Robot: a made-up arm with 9 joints.
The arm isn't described. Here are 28 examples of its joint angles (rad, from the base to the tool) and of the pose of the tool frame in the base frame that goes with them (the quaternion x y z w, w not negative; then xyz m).
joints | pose
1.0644 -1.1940 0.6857 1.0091 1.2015 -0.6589 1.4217 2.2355 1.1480 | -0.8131 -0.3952 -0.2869 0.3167 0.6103 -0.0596 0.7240
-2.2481 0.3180 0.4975 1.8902 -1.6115 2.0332 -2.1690 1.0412 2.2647 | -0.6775 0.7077 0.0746 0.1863 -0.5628 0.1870 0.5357
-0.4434 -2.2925 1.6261 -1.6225 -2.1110 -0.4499 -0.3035 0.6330 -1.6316 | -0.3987 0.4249 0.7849 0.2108 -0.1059 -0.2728 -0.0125
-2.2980 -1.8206 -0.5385 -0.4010 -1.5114 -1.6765 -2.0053 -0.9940 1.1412 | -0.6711 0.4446 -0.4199 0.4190 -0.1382 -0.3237 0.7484
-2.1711 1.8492 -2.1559 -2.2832 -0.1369 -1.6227 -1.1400 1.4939 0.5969 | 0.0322 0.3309 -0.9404 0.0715 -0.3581 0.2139 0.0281
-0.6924 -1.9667 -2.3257 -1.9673 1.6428 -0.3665 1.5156 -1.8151 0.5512 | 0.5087 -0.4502 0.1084 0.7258 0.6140 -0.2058 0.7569
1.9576 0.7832 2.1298 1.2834 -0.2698 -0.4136 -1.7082 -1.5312 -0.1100 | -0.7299 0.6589 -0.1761 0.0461 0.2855 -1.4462 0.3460
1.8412 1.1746 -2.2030 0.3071 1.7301 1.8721 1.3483 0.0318 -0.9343 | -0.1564 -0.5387 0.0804 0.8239 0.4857 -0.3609 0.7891
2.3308 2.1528 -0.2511 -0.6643 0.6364 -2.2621 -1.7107 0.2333 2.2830 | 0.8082 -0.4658 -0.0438 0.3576 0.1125 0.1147 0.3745
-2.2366 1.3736 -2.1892 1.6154 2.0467 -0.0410 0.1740 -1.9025 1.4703 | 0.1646 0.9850 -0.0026 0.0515 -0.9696 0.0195 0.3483
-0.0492 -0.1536 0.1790 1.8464 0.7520 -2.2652 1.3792 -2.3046 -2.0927 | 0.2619 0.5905 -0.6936 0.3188 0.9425 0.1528 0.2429
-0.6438 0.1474 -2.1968 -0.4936 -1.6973 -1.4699 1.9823 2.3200 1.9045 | 0.6065 0.6423 -0.4288 0.1890 -0.1048 0.0889 0.4431
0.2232 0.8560 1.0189 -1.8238 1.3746 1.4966 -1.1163 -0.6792 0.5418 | -0.1336 0.8281 0.5392 0.0756 -0.2574 -0.0388 0.0320
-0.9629 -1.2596 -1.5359 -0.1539 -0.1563 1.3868 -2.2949 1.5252 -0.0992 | -0.0276 -0.6924 0.0384 0.7200 0.4039 0.1527 0.3222
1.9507 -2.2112 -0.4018 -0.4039 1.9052 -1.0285 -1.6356 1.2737 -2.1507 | 0.4709 0.3449 -0.0809 0.8079 0.2635 -0.0576 0.2577
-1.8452 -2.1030 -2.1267 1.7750 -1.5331 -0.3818 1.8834 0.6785 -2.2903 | -0.4832 -0.4667 -0.7330 0.1066 -0.2624 0.7137 0.3204
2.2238 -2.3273 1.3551 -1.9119 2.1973 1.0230 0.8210 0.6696 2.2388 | 0.4805 -0.6721 -0.5443 0.1457 -0.1527 -0.2102 0.1176
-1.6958 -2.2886 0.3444 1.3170 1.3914 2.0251 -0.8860 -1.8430 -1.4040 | -0.6435 0.4278 0.4223 0.4739 -0.2764 0.6097 0.0067
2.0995 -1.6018 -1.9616 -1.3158 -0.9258 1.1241 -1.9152 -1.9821 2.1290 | -0.3753 0.8533 0.3349 0.1374 0.0967 -0.0128 0.0189
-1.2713 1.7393 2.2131 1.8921 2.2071 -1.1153 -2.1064 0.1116 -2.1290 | -0.3656 -0.2323 -0.0189 0.9011 0.1495 0.7856 -0.0885
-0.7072 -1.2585 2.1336 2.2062 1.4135 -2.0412 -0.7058 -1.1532 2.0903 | -0.1401 0.2760 -0.8199 0.4816 0.3016 0.5867 0.5091
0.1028 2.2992 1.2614 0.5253 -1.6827 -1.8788 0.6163 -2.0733 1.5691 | 0.9085 0.2402 0.2757 0.2025 0.4564 0.1931 -0.2562
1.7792 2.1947 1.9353 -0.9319 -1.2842 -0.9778 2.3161 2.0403 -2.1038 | -0.5925 0.6084 0.2547 0.4625 0.1331 -0.0284 -0.2469
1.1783 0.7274 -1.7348 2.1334 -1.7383 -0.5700 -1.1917 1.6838 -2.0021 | 0.0361 -0.5840 -0.6994 0.4105 0.3842 -0.7594 0.4247
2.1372 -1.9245 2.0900 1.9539 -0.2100 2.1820 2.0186 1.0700 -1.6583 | 0.1467 0.8827 0.4463 0.0128 -0.6088 -0.5340 0.3835
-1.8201 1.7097 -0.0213 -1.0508 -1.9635 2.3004 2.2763 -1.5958 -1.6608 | -0.2688 0.7744 -0.5387 0.1945 -0.1785 0.1036 -0.1486
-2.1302 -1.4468 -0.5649 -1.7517 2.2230 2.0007 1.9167 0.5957 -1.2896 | 0.6342 -0.1206 0.1999 0.7371 0.1403 0.2324 0.5739
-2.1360 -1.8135 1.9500 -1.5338 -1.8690 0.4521 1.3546 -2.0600 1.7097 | -0.5379 0.6052 0.5772 0.1061 0.3998 0.0708 -0.0356
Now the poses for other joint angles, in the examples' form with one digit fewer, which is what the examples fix.
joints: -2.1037 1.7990 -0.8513 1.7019 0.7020 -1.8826 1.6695 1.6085 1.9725
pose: -0.052 0.335 0.709 0.618 -0.434 0.806 0.132
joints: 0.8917 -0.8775 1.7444 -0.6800 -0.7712 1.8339 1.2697 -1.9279 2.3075
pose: -0.758 -0.196 0.485 0.390 0.258 0.210 1.079
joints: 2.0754 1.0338 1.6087 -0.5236 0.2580 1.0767 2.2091 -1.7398 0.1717
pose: -0.467 0.415 0.439 0.646 0.488 -0.258 -0.612
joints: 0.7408 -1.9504 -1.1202 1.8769 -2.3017 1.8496 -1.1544 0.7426 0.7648
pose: 0.067 0.822 -0.342 0.451 0.126 -0.624 0.297
